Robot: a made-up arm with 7 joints.
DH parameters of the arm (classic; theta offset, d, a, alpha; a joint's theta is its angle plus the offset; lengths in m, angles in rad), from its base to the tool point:
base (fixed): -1.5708 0.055 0 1.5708
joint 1: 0 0.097 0.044 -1.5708
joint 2: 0 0.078 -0.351 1.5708
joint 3: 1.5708 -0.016 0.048 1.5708
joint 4: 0 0.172 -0.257 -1.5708
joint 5: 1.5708 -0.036 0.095 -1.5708
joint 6: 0 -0.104 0.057 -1.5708
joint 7: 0 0.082 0.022 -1.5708
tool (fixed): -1.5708 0.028 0 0
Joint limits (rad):
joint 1: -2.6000..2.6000
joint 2: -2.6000..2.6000
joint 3: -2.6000..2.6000
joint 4: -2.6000..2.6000
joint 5: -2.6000..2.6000
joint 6: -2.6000..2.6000
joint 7: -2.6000..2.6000
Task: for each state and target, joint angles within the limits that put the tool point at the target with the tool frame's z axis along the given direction. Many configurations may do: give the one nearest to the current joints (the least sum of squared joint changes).
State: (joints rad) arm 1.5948 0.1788 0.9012 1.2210 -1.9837 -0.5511 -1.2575
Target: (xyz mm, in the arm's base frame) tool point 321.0 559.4 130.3 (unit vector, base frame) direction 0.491 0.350 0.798
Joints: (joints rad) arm 0.9663 -0.4125 1.4989 1.6353 -2.6000 -0.5683 -0.3987
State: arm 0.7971 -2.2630 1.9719 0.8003 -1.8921 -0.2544 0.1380
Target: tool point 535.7 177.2 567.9 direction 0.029 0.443 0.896
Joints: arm 1.4742 -1.7747 2.6000 1.1820 -2.5126 0.0570 0.1697
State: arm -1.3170 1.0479 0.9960 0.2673 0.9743 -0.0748 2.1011
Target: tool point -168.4 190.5 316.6 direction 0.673 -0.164 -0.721
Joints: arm -1.3357 0.7240 0.1191 0.1485 0.8005 0.0077 2.4996
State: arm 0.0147 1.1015 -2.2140 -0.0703 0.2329 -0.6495 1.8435
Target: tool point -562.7 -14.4 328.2 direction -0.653 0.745 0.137
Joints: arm -0.3854 1.2834 -2.3656 -0.3135 0.5666 -0.9761 2.2441
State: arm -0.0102 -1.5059 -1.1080 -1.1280 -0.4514 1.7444 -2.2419
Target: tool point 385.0 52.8 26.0 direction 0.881 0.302 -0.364
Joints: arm -0.3215 -1.6661 -1.6685 -1.1120 0.5584 1.7807 -2.4593
